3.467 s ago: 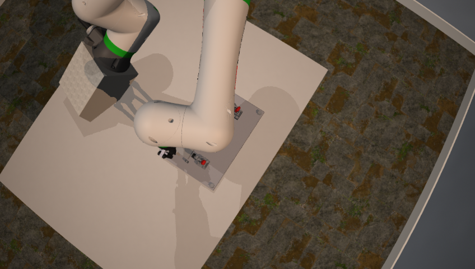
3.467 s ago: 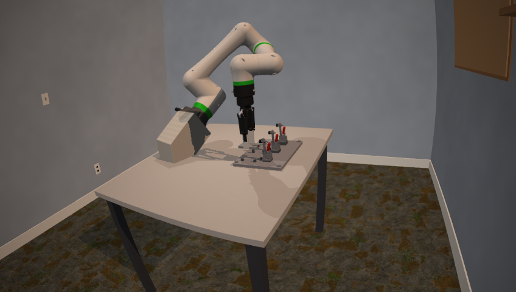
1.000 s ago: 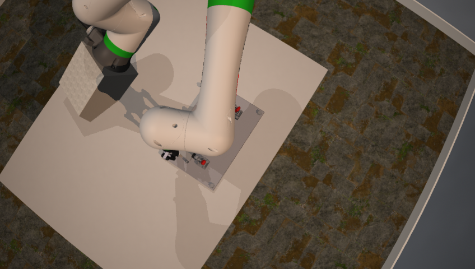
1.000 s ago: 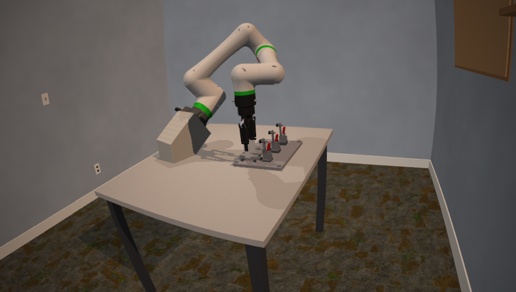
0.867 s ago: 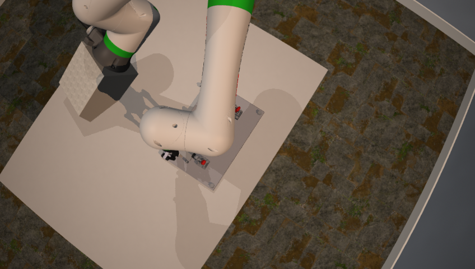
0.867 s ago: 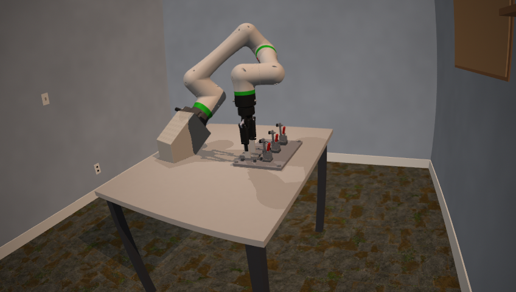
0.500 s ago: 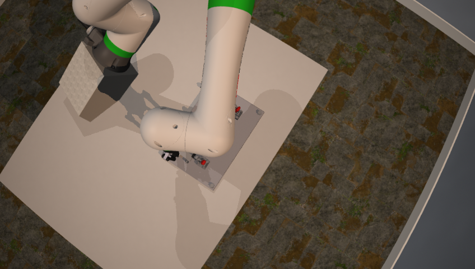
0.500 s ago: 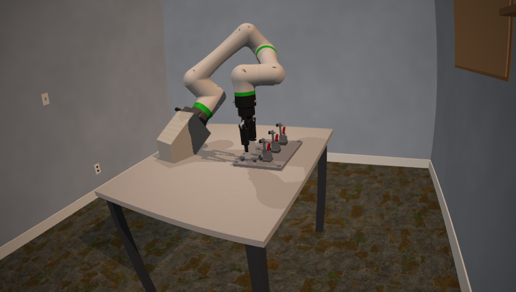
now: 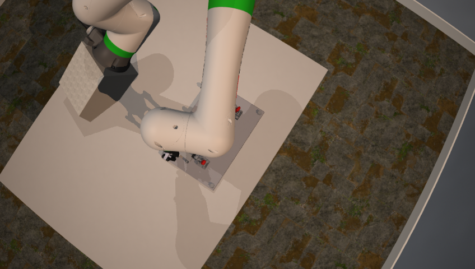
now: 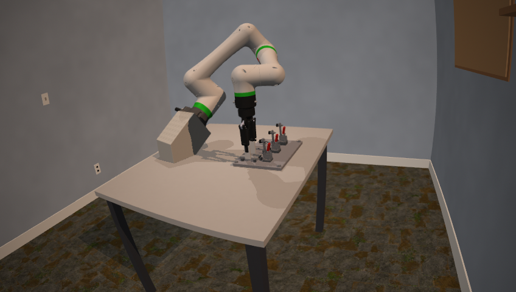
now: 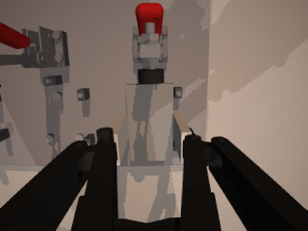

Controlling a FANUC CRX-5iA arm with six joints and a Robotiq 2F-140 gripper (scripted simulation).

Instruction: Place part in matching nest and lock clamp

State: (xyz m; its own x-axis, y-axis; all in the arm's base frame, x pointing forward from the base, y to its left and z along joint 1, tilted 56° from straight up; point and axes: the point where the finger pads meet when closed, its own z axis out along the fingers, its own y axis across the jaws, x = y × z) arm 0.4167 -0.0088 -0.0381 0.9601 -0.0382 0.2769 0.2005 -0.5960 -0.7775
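Now: hand 3 cm above the part. From my hand the other things lie so: grey fixture plate (12 cm to the left, 5 cm below, 3 cm ahead).
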